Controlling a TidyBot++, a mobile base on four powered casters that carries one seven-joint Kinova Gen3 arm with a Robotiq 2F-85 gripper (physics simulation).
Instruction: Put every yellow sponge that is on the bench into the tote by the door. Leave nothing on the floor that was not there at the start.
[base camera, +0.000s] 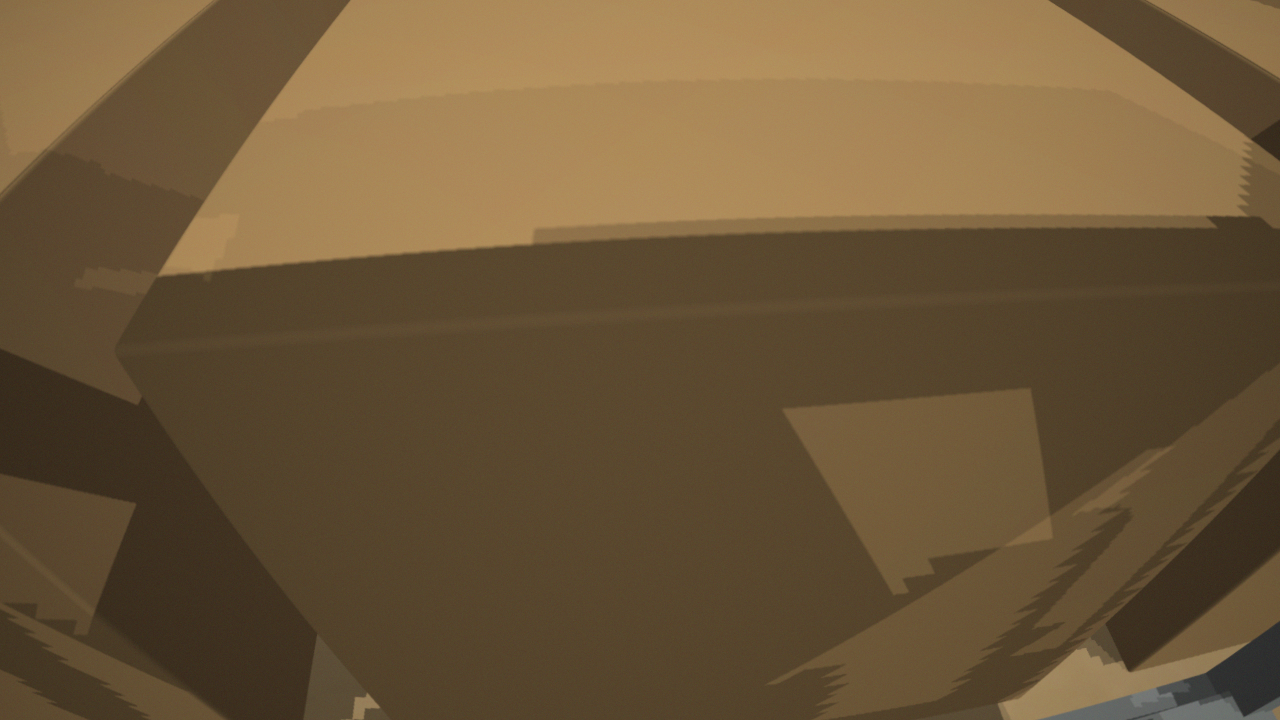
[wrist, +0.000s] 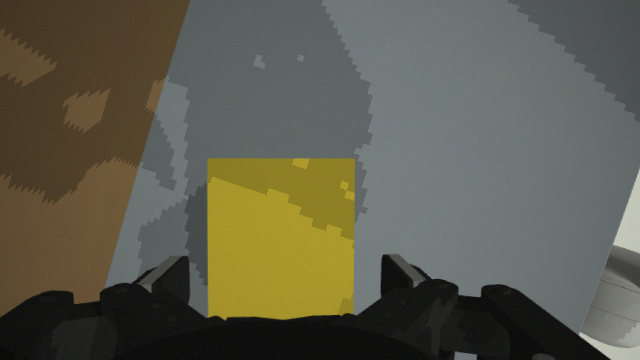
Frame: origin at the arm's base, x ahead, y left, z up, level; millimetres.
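Seen in the pictures: gripper, fingertip midpoint: (wrist: 287, 276).
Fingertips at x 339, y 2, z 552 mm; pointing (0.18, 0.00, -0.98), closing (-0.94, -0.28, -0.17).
Offsets run from my fingertips to a thing's top centre. "*": to the spot under its first point. Level surfaces: height alone.
A yellow sponge @(dx +2, dy -2, dz +10 mm) (wrist: 280, 240) lies flat on a blue-grey surface @(dz -34 mm) (wrist: 475, 150) in the wrist view, partly in shadow. Its near end is hidden behind the gripper body. My gripper (wrist: 287, 276) is open and above the sponge, with one finger to each side of it and a gap on both sides, wider on the right. The fingers do not touch the sponge. The height of the fingertips over the surface is hard to tell. The tote does not show in either view.
A brown surface @(* dx +103, dy +15, dz +10 mm) (wrist: 60, 240) borders the blue-grey one on the left. A pale grey rounded object (wrist: 612, 310) shows beyond its right edge. A large brown box-like shape (base camera: 501, 465) fills most of the base view, with a blue-grey piece (base camera: 1163, 702) at lower right.
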